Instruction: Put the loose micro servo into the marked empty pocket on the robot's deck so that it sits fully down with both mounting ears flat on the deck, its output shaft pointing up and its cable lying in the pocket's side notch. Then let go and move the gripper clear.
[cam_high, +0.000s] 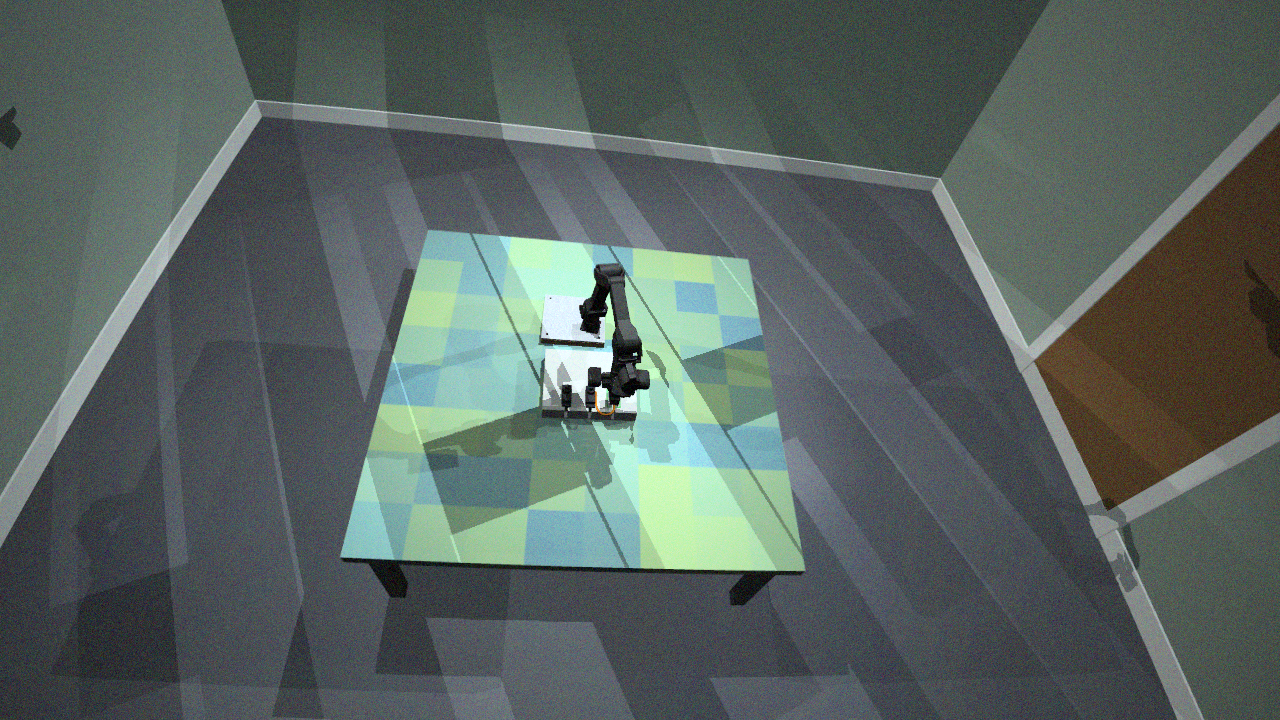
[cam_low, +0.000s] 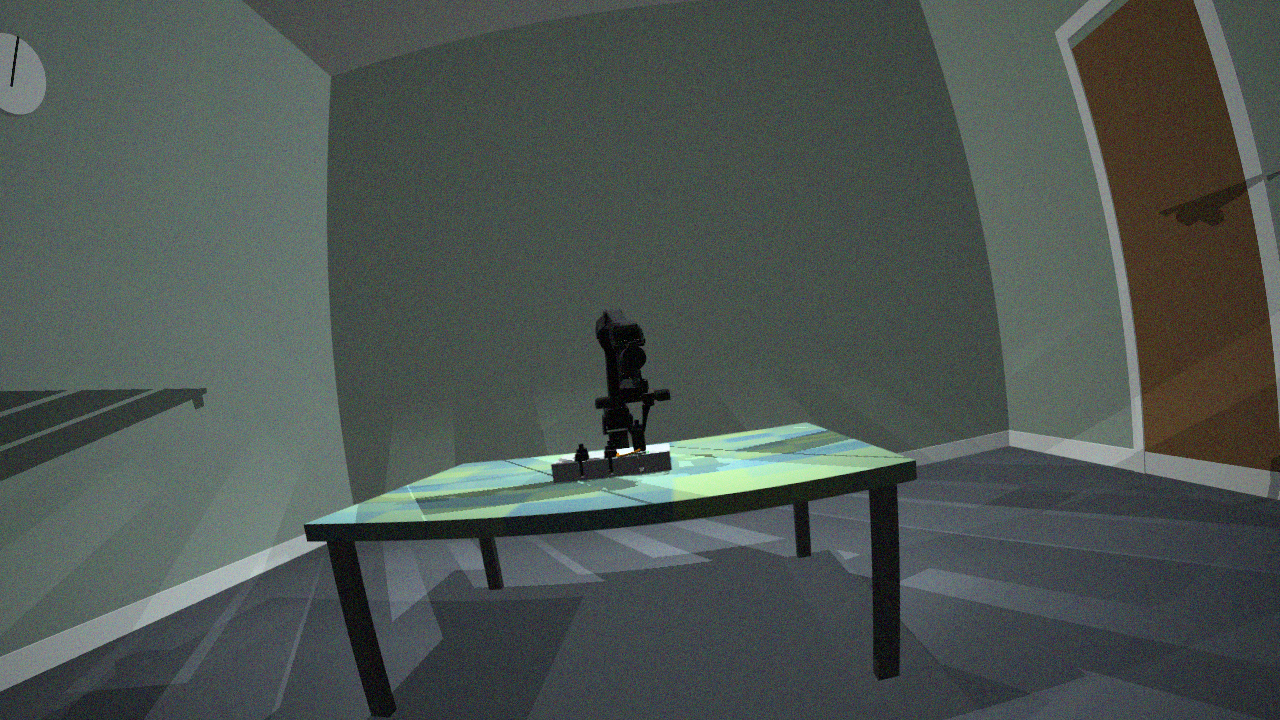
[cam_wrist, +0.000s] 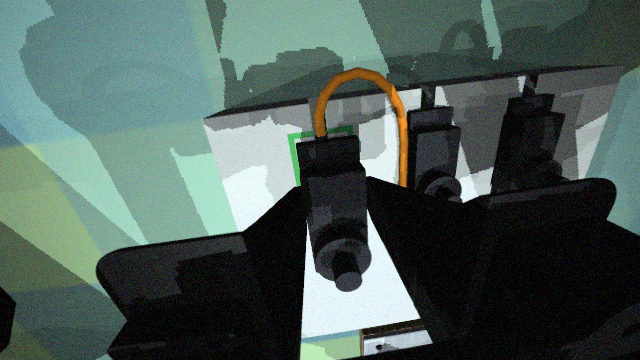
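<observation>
Now: gripper tip 11 cm past the white deck, 10 cm to the left of it and 8 cm above it.
</observation>
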